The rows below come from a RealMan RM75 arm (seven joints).
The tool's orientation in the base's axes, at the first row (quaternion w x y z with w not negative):
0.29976, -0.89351, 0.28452, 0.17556
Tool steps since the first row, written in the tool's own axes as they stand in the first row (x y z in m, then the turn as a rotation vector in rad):
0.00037, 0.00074, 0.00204, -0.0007, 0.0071, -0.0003
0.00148, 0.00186, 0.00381, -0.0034, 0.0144, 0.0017
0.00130, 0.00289, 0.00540, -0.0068, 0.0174, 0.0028
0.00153, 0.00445, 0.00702, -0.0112, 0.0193, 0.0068
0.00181, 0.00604, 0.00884, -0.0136, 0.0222, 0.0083
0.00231, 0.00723, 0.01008, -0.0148, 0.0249, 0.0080
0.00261, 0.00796, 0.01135, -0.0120, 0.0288, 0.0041
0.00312, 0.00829, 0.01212, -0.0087, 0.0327, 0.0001
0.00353, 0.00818, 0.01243, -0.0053, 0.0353, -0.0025
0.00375, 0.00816, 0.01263, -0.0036, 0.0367, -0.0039
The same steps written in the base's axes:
-0.00046, 0.00066, -0.00205, -0.0049, -0.0046, -0.0025
-0.00054, 0.00060, -0.00442, -0.0117, -0.0070, -0.0059
-0.00154, 0.00101, -0.00599, -0.0164, -0.0069, -0.0064
-0.00255, 0.00092, -0.00801, -0.0215, -0.0039, -0.0081
-0.00357, 0.00091, -0.01022, -0.0254, -0.0039, -0.0094
-0.00409, 0.00072, -0.01192, -0.0279, -0.0053, -0.0098
-0.00448, 0.00092, -0.01334, -0.0276, -0.0115, -0.0098
-0.00440, 0.00099, -0.01432, -0.0268, -0.0180, -0.0101
-0.00406, 0.00109, -0.01470, -0.0254, -0.0227, -0.0109
-0.00390, 0.00114, -0.01495, -0.0248, -0.0252, -0.0113

